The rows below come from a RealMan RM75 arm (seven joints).
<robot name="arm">
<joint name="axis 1" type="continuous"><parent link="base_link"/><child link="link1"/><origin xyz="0 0 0.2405"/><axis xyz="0 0 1"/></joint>
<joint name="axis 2" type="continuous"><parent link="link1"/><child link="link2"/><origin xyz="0 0 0" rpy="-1.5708 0 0"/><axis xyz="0 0 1"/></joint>
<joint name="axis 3" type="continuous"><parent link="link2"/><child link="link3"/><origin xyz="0 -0.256 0" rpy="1.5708 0 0"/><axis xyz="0 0 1"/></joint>
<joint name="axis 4" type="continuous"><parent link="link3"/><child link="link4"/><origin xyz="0 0 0" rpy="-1.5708 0 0"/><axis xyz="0 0 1"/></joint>
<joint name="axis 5" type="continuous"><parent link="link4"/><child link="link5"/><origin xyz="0 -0.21 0" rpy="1.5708 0 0"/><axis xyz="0 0 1"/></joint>
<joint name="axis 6" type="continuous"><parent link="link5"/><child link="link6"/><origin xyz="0 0 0" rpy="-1.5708 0 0"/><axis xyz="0 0 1"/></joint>
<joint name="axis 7" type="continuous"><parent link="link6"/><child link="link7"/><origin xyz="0 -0.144 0" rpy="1.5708 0 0"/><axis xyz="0 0 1"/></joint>
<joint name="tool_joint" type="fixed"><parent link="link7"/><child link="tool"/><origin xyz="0 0 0"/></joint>
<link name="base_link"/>
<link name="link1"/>
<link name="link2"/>
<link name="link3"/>
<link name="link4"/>
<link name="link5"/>
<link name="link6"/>
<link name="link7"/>
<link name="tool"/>
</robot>
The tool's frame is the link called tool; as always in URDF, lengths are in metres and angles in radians. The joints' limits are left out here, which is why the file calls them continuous.
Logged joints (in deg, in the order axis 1, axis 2, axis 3, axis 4, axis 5, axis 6, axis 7), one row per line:
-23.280 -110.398 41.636 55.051 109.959 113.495 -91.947
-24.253 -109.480 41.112 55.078 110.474 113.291 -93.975
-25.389 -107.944 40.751 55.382 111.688 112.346 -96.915
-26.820 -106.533 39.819 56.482 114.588 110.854 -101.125
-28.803 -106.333 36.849 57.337 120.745 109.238 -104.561
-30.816 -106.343 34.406 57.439 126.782 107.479 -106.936
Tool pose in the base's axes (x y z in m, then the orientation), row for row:
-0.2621 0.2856 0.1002 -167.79 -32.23 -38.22
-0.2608 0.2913 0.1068 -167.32 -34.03 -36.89
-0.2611 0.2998 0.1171 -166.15 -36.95 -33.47
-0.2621 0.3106 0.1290 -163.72 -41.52 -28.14
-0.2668 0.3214 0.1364 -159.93 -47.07 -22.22
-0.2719 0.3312 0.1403 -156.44 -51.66 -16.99
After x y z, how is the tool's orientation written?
As a rotation vector, in degrees.
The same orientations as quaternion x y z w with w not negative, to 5 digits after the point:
-0.95748 -0.18392 -0.21810 0.04292
-0.95681 -0.19460 -0.21095 0.04636
-0.95625 -0.21266 -0.19263 0.05697
-0.95334 -0.24177 -0.16386 0.07645
-0.94586 -0.27838 -0.13141 0.10290
-0.93713 -0.30946 -0.10178 0.12514

